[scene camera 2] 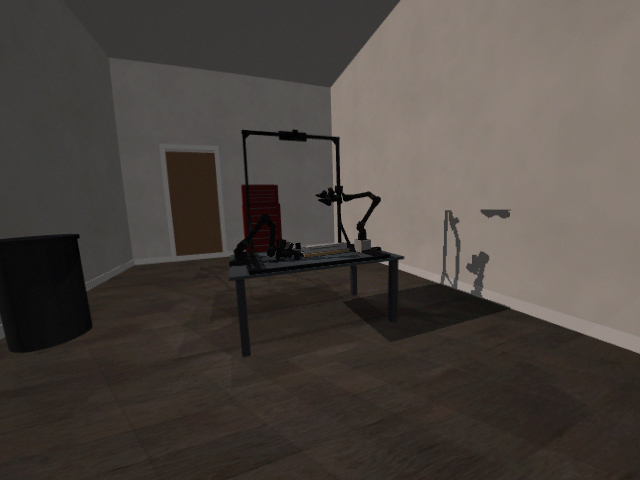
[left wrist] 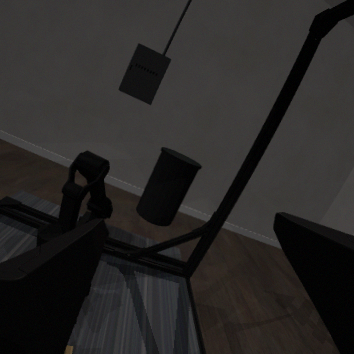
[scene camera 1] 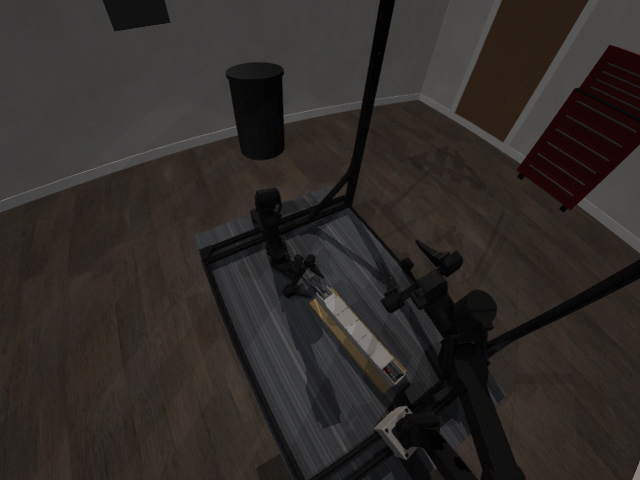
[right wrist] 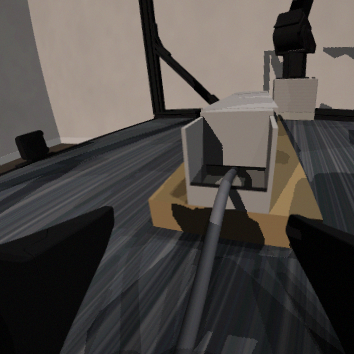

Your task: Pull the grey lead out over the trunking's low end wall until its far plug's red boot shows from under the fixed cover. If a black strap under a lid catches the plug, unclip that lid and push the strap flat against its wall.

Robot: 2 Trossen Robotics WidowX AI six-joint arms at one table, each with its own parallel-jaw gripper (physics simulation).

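Seen in the pictures: left gripper, fingertip midpoint: [scene camera 2: 316, 197] [left wrist: 190, 224] [scene camera 1: 399, 251]; right gripper, fingertip midpoint: [scene camera 1: 318, 287] [right wrist: 202, 219]; left arm's base, link origin: [scene camera 2: 362, 239] [scene camera 1: 406, 432] [right wrist: 293, 78]; right arm's base, link origin: [scene camera 2: 239, 260] [scene camera 1: 266, 216].
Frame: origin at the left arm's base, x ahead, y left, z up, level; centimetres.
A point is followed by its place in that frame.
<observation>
The white trunking [scene camera 1: 359, 333] [right wrist: 197, 197] @[x 51.1, y -10.7, z -6.9 cm] lies on a tan board [scene camera 1: 354, 356] @[x 25.9, y -4.3, z -7.5 cm] [right wrist: 162, 215] @[x 51.2, y -13.4, z -8.8 cm], its middle under several white lids. The grey lead [right wrist: 205, 280] @[x 56.8, y -8.6, z -6.9 cm] comes from inside, over the low end wall, and runs toward the right wrist camera. My right gripper [scene camera 1: 318, 286] @[x 53.8, y -9.6, z -6.5 cm] [right wrist: 202, 219] @[x 53.8, y -9.6, z -6.5 cm] is open at that end, low over the table, its fingers on either side of the lead and apart from it. A small red part [scene camera 1: 387, 370] @[x 15.4, y -9.8, z -6.5 cm] shows in the trunking's open lower-right end in scene camera 1. The plug at the lead's end and any strap are hidden. My left gripper [scene camera 1: 402, 259] @[x 34.4, y -14.7, z 36.1 cm] [left wrist: 190, 224] @[x 34.4, y -14.7, z 36.1 cm] is open, raised and empty.
The striped dark table [scene camera 1: 273, 351] @[x 43.9, y 16.8, z -9.9 cm] has a black frame around it, with uprights [scene camera 1: 366, 103] @[x 82.3, y -48.9, z 44.3 cm] [left wrist: 270, 130] @[x 82.1, y -51.0, z 52.5 cm]. The left arm's white base block [right wrist: 295, 97] @[x 5.0, y 0.3, z -4.5 cm] stands beyond the trunking. A black bin [scene camera 1: 258, 113] [left wrist: 169, 187] and a red tool cabinet [scene camera 1: 584, 129] stand on the floor.
</observation>
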